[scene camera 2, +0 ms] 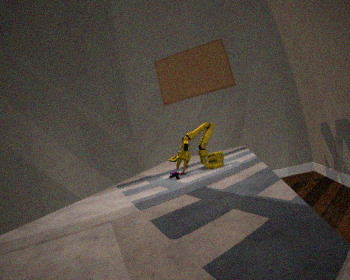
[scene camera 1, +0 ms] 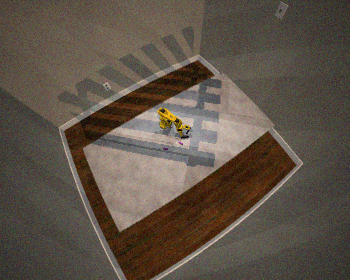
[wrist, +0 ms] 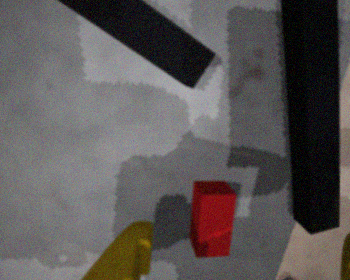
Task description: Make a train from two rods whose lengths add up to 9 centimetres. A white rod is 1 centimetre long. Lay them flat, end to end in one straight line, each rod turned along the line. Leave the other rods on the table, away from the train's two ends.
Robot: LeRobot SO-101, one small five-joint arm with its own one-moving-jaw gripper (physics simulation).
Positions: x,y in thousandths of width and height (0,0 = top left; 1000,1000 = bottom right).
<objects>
A red rod (wrist: 610,734): 8 cm from the lens. A black rod (wrist: 884,145): 8 cm from the lens.
</objects>
